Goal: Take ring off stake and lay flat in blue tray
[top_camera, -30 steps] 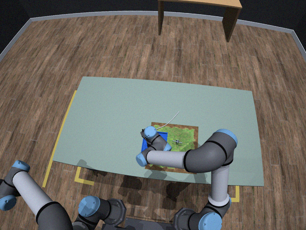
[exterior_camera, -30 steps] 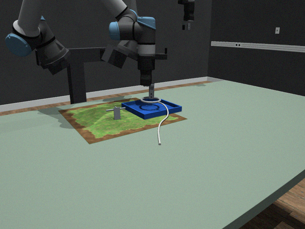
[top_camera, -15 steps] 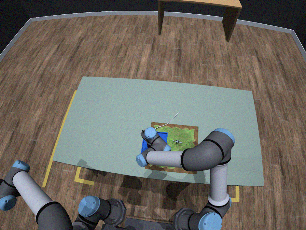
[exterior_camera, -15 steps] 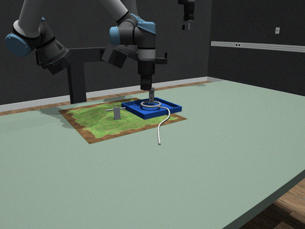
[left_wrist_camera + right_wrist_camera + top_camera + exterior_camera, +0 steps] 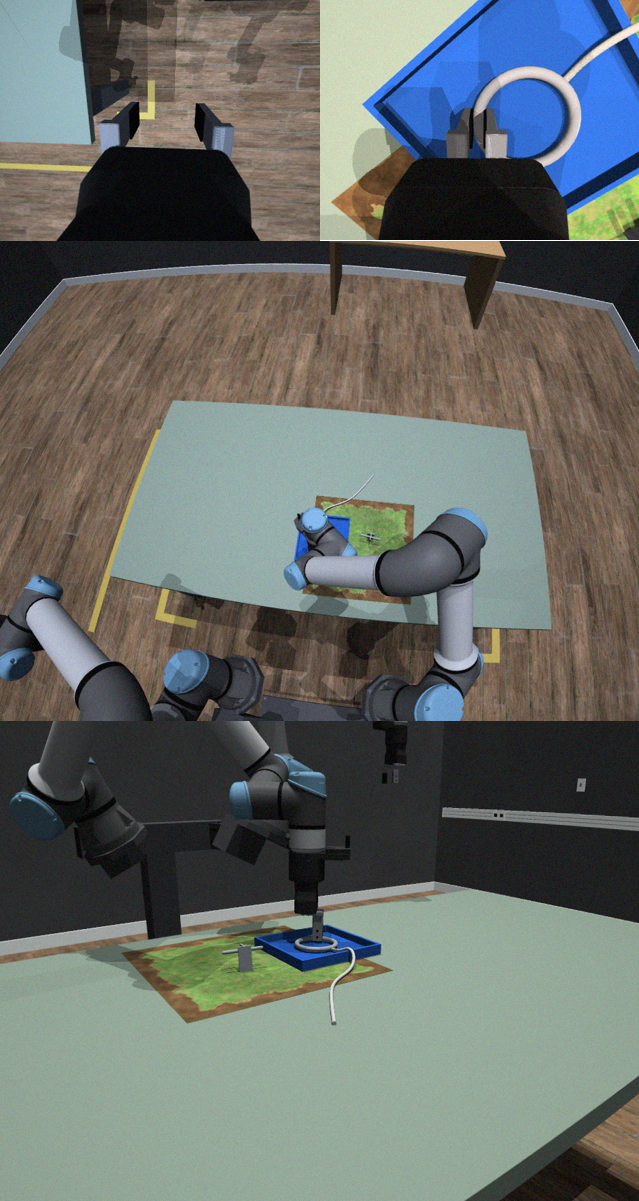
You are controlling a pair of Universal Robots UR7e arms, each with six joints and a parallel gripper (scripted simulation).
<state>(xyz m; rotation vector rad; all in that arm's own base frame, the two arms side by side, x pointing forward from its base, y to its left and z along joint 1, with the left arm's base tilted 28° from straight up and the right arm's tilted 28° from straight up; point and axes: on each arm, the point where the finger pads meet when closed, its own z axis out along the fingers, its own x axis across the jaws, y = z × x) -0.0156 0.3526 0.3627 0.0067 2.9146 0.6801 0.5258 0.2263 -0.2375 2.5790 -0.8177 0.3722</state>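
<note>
The grey ring is 30 mm to the right of my right hand, 30 mm ahead of it and 10 mm below it. Also, from my right hand: grey stake (210 mm to the right, 60 mm ahead); brown mat (180 mm to the right, 40 mm below, 20 mm ahead); blue tray (30 mm to the right, 30 mm ahead, 20 mm below).
</note>
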